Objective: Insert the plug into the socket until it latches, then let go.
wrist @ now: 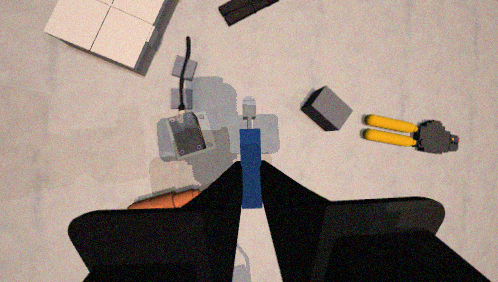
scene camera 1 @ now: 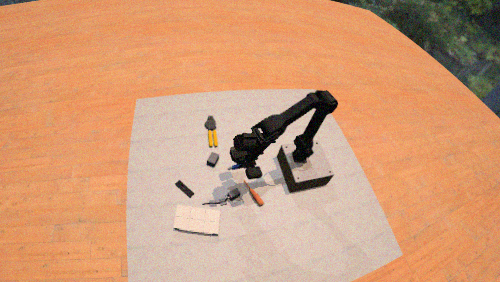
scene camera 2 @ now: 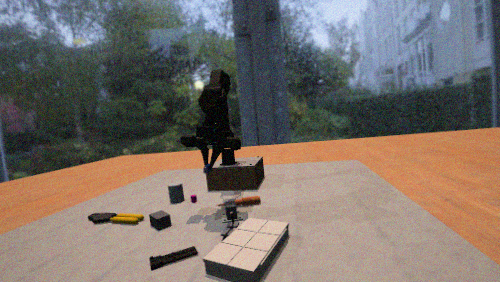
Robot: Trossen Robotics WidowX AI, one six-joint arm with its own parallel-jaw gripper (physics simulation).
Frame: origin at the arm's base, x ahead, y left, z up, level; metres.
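Seen in the pictures: gripper, fingertip midpoint: (wrist: 250, 167) (scene camera 1: 237, 166) (scene camera 2: 208, 168); arm's base, origin of the base link: (scene camera 1: 299, 157) (scene camera 2: 229, 163).
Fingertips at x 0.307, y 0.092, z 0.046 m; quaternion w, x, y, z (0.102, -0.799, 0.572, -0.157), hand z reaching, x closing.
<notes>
Pixels of each thing's middle, then the offset from my fingertips to it. "pt": a spot on its surface instead.
- blue plug, body centre: (wrist: 250, 151) (scene camera 2: 207, 168) (scene camera 1: 235, 167) 0.010 m ahead, 0.004 m left, 0.004 m up
- socket, body centre: (wrist: 188, 131) (scene camera 2: 231, 211) (scene camera 1: 233, 195) 0.011 m ahead, 0.070 m left, 0.128 m down
- orange screwdriver, body centre: (wrist: 185, 197) (scene camera 2: 238, 202) (scene camera 1: 252, 192) 0.081 m back, 0.050 m left, 0.137 m down
- tiled box, body centre: (scene camera 2: 251, 245) (scene camera 1: 197, 220) 0.170 m ahead, 0.199 m left, 0.133 m down
- dark bar, body centre: (scene camera 2: 173, 255) (scene camera 1: 184, 188) 0.235 m ahead, 0.040 m left, 0.143 m down
- grey block, body centre: (wrist: 325, 110) (scene camera 2: 160, 220) (scene camera 1: 213, 159) 0.105 m ahead, 0.125 m right, 0.133 m down
- yellow-handled pliers, surface spot: (wrist: 390, 129) (scene camera 2: 127, 218) (scene camera 1: 212, 138) pt 0.113 m ahead, 0.262 m right, 0.137 m down
- grey cylinder, body centre: (scene camera 2: 176, 192) 0.091 m back, 0.226 m right, 0.116 m down
- magenta piece, body centre: (scene camera 2: 193, 198) 0.094 m back, 0.146 m right, 0.138 m down
The blue plug (scene camera 1: 234, 167) (scene camera 2: 207, 169) (wrist: 251, 145) with a pale metal tip is held in my gripper (scene camera 2: 208, 165) (wrist: 250, 167), which is shut on it. In the wrist view its tip points toward the top of the picture. The plug hangs above the mat, clear of the socket. The socket (scene camera 1: 233, 194) (scene camera 2: 231, 211) (wrist: 189, 134) is a dark box on a small light plate with screws, with a black cable running from it. It stands left of the plug in the wrist view. The socket's opening cannot be made out.
An orange screwdriver (scene camera 1: 256, 196) (scene camera 2: 249, 200) (wrist: 165, 199) lies beside the socket. A tiled box (scene camera 1: 196, 220) (scene camera 2: 247, 242), dark bar (scene camera 1: 184, 188) (scene camera 2: 173, 257), grey block (scene camera 1: 213, 159) (scene camera 2: 160, 220) (wrist: 334, 105), yellow-handled pliers (scene camera 1: 213, 138) (scene camera 2: 126, 218) (wrist: 390, 130), grey cylinder (scene camera 2: 175, 193) and magenta piece (scene camera 2: 193, 198) are around.
</notes>
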